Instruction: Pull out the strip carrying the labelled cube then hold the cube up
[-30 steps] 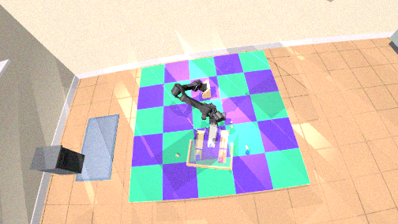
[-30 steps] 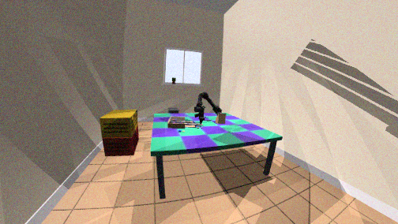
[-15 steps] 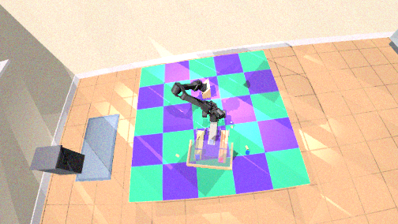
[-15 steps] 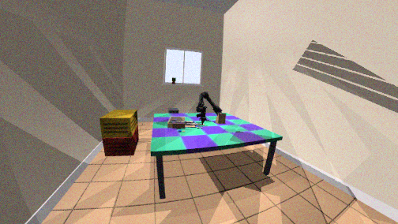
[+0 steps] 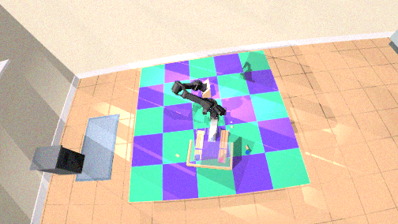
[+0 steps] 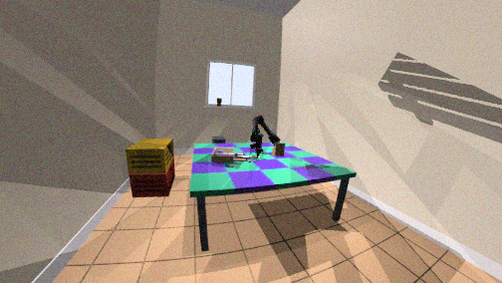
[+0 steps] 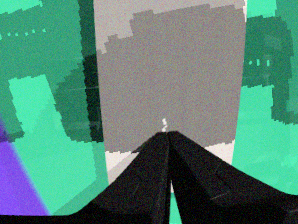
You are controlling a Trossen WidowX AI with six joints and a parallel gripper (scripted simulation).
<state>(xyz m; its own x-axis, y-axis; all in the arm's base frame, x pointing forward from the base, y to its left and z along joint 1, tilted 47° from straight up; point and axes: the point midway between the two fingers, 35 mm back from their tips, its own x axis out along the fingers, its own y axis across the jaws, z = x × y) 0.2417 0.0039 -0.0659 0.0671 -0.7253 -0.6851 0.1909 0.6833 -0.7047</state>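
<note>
Now: the labelled cube 200 mm ahead of my gripper tip, 50 mm to the right of it and 20 mm above it. Also, from my gripper tip: blue piece 340 mm ahead, 200 mm to the left.
</note>
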